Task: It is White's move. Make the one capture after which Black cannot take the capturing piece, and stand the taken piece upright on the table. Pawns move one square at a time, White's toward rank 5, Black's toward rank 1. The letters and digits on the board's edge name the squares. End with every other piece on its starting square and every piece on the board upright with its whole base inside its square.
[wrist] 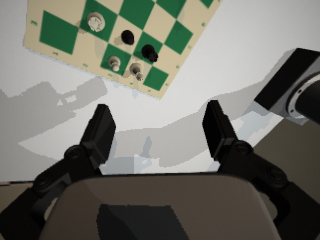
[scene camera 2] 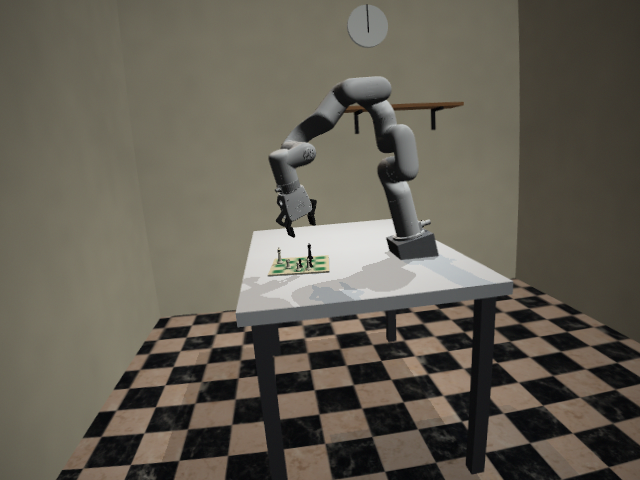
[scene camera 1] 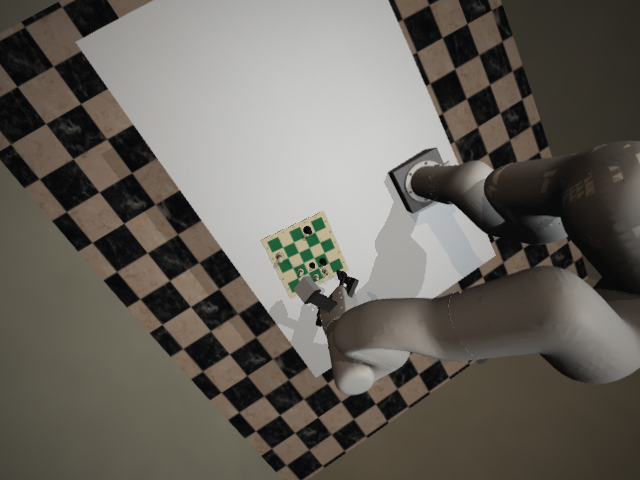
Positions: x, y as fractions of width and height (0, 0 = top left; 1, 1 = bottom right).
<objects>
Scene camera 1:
my gripper: 0.52, 0.59
chessboard: 0.47, 0.52
</objects>
